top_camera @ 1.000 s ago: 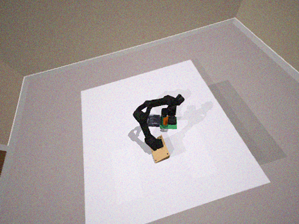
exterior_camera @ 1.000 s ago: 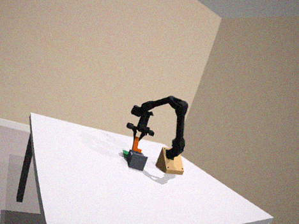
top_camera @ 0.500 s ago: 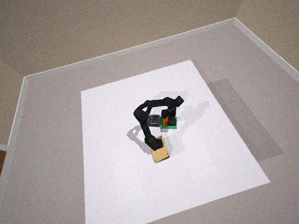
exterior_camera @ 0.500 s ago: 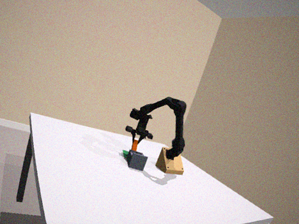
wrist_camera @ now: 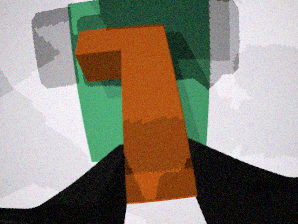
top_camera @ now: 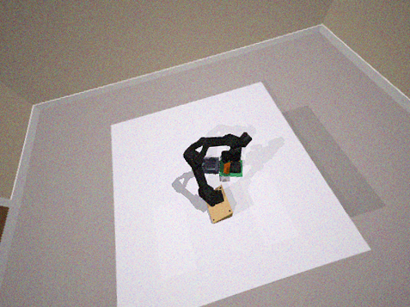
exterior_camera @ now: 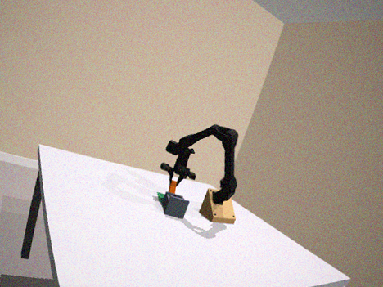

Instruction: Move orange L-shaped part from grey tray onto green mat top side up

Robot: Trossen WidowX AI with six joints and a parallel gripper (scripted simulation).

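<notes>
Now: gripper tip 3 cm to the right of the orange L-shaped part and 3 cm above it. Also, from my gripper tip: green mat 9 cm below, 2 cm to the left, 1 cm ahead.
</notes>
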